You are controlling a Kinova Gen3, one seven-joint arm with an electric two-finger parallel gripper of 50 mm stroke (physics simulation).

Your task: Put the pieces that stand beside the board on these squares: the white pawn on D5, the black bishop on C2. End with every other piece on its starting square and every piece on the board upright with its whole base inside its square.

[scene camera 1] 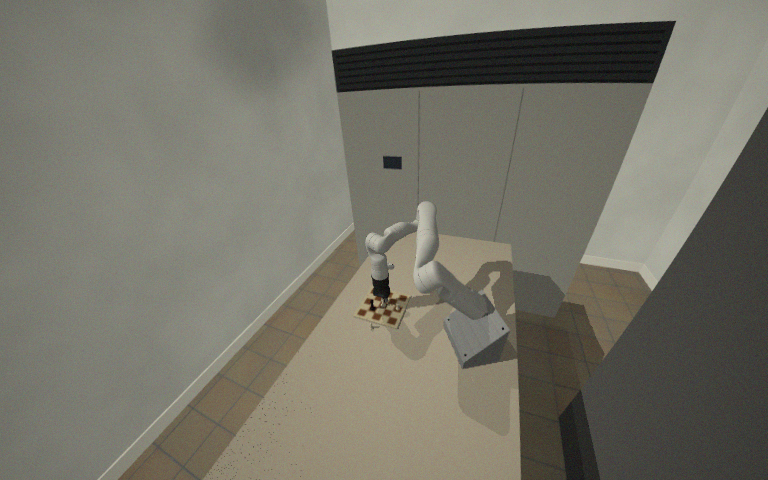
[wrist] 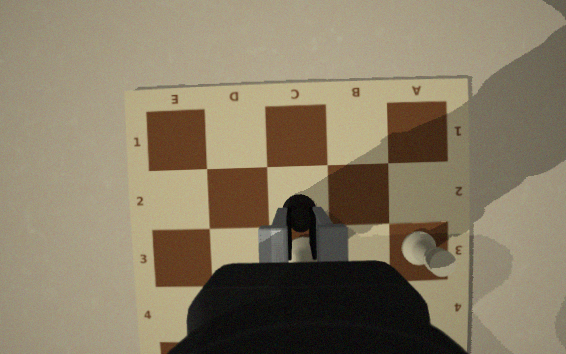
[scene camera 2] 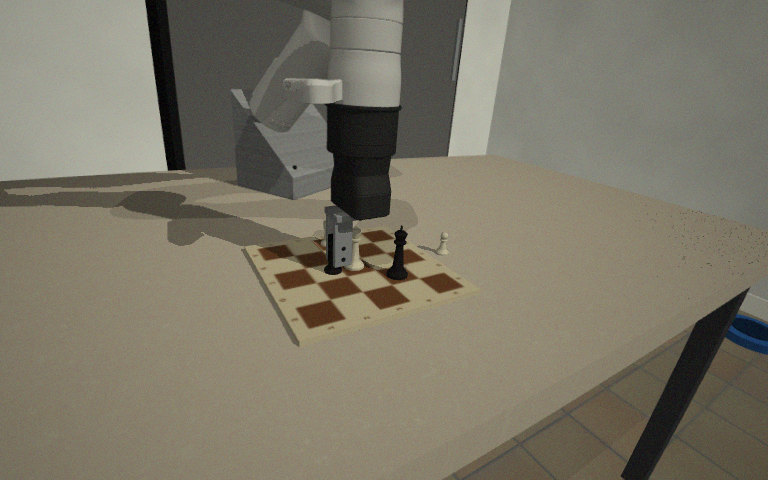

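Observation:
My gripper points straight down at the board and is shut on the black bishop. The bishop is upright low over or on C2, its base towards the C3 side; whether it touches the board I cannot tell. The white pawn stands upright on the table beside the board. It does not show in the wrist view.
A tall white piece stands on C3, close beside the fingers. A tall black king stands on D4. A smaller white piece stands on A3, mostly hidden behind the gripper in scene camera 2.

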